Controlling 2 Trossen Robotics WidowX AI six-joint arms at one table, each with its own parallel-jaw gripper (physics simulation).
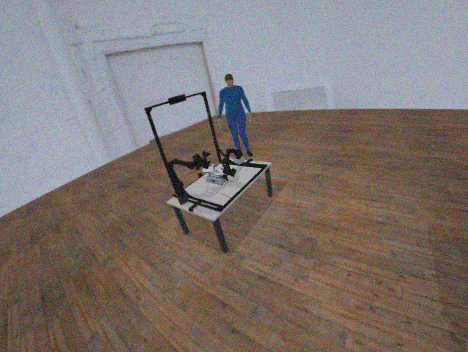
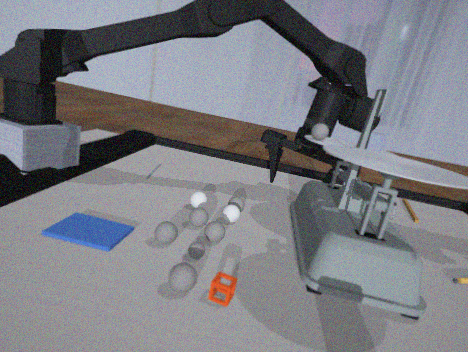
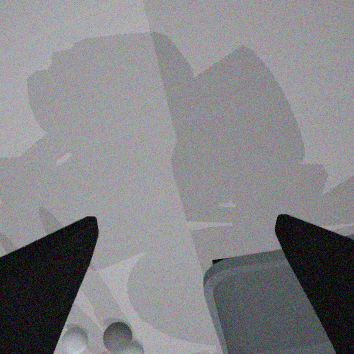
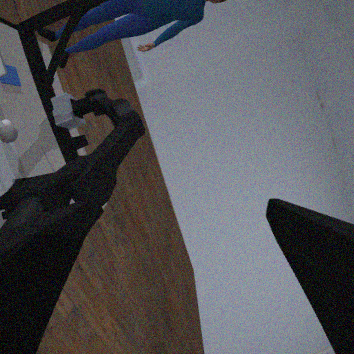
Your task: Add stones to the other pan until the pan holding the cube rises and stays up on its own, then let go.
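Observation:
Several grey and white stones lie on the table, left of the grey-green balance scale. One grey stone sits above the table at the edge of a white pan. The near white pan hangs over the base, its surface seen almost edge-on. An orange open-frame cube lies on the table; I cannot tell which pan holds a cube. My left gripper is open and empty beside the scale's far end, one finger partly hidden. My right gripper is open and empty, raised above the table.
A blue flat tile lies left of the stones. Orange-yellow sticks lie beyond and right of the scale. A black frame rises over the table. A person in blue stands behind it.

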